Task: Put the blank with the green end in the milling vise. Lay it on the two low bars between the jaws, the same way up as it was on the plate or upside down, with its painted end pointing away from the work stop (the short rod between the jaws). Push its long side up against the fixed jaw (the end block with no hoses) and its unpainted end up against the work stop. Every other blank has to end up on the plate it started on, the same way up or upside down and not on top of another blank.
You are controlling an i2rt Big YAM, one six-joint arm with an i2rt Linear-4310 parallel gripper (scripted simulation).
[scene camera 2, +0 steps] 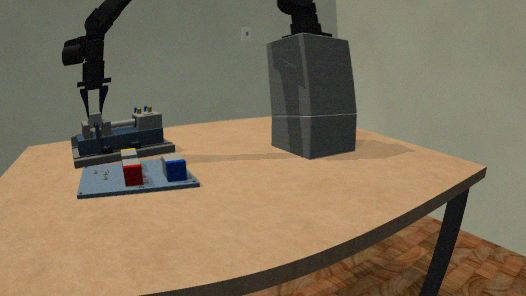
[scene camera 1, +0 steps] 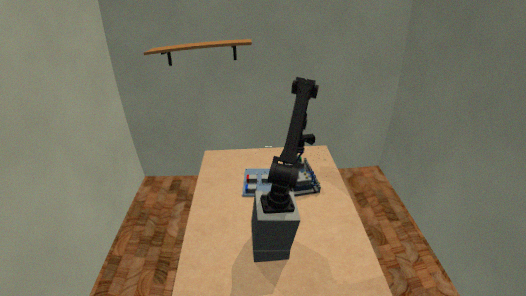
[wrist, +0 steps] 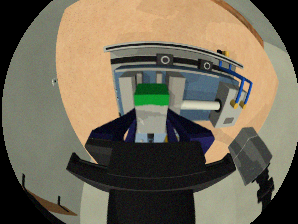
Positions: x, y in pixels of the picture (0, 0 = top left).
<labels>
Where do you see a green-ended blank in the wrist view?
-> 151, 100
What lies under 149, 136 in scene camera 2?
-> A milling vise.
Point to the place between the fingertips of the gripper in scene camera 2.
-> At 94, 116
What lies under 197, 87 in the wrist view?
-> A milling vise.
</labels>
